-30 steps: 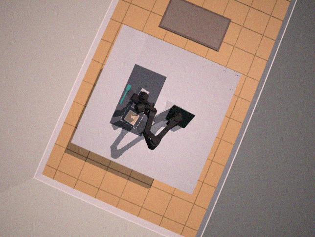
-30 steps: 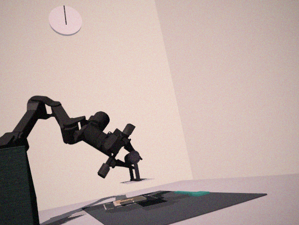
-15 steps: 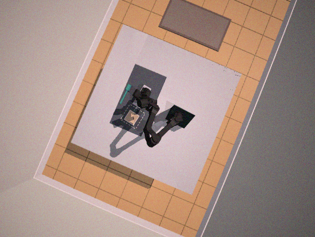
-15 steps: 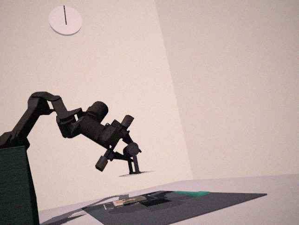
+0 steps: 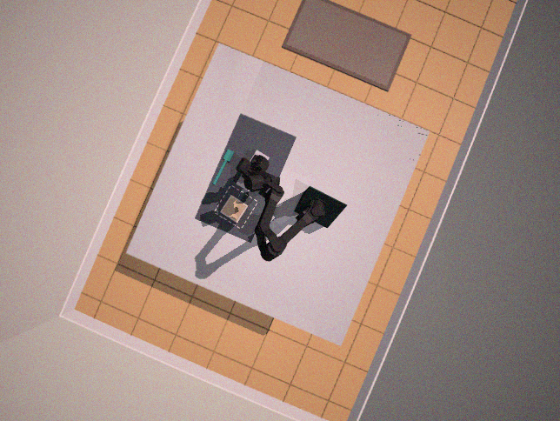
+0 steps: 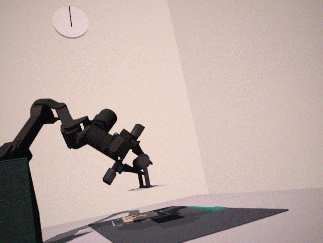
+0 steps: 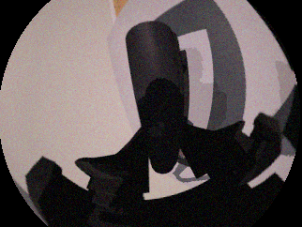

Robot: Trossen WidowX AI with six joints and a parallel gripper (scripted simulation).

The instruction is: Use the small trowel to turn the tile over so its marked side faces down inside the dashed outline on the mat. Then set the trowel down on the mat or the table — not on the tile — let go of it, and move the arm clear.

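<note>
The trowel is 30 mm behind my gripper tip and 10 mm below it. The rest, counted from my gripper tip: teal object 150 mm ahead, 140 mm below, 10 mm to the left; then cream tile 200 mm to the left, 140 mm below, 10 mm behind; then dark mat 170 mm below, 20 mm to the left, 10 mm ahead.
</note>
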